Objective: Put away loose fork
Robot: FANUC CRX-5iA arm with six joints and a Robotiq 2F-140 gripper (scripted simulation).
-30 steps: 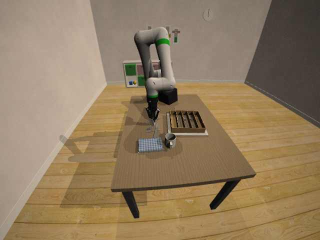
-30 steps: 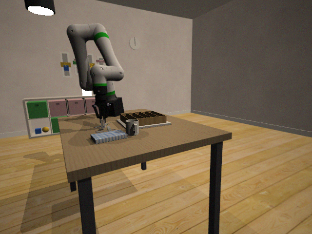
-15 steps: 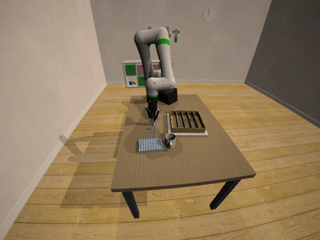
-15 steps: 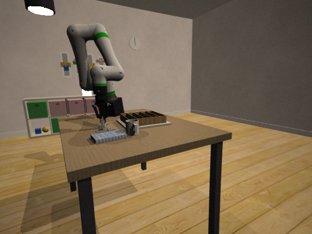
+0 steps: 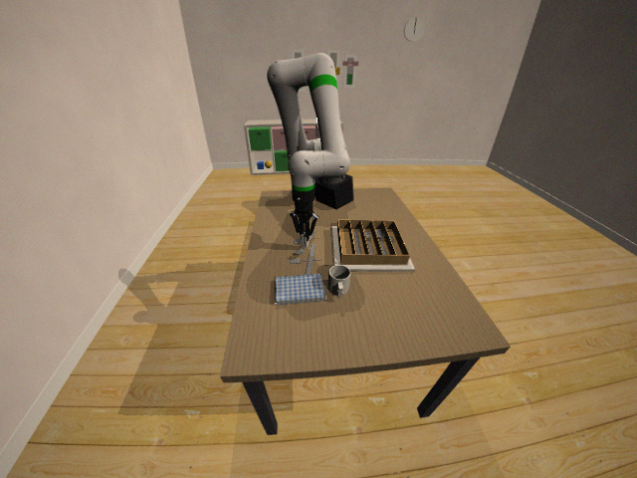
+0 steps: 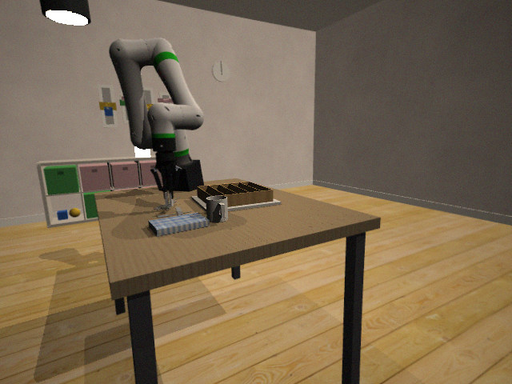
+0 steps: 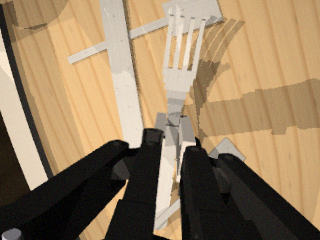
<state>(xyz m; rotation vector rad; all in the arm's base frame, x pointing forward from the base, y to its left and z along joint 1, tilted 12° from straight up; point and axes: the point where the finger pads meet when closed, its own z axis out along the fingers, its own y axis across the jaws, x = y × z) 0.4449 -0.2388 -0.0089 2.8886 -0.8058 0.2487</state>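
Now: hand 300 mm to the right of the cutlery tray and 50 mm short of it. Round my hand: grey mug: 270 mm ahead, 90 mm to the left, 10 mm below.
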